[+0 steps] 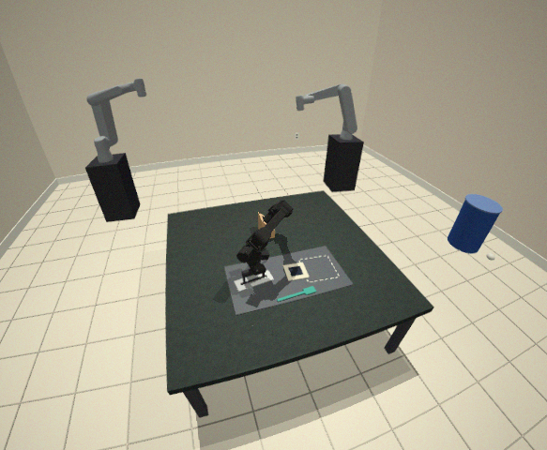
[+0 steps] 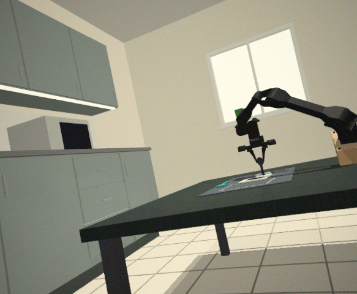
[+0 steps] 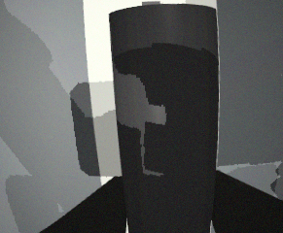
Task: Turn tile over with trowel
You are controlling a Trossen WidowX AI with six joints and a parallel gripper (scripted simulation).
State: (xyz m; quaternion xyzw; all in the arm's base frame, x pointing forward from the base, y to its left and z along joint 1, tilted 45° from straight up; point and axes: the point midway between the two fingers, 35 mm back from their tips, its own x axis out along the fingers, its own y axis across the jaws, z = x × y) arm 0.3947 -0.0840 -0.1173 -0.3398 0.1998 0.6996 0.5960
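The grey mat is 180 mm to the left of my gripper tip and 80 mm below it. Also, from my gripper tip: teal trowel: 220 mm to the left, 140 mm ahead, 60 mm below; tile: 240 mm to the left, 60 mm below, 20 mm behind.
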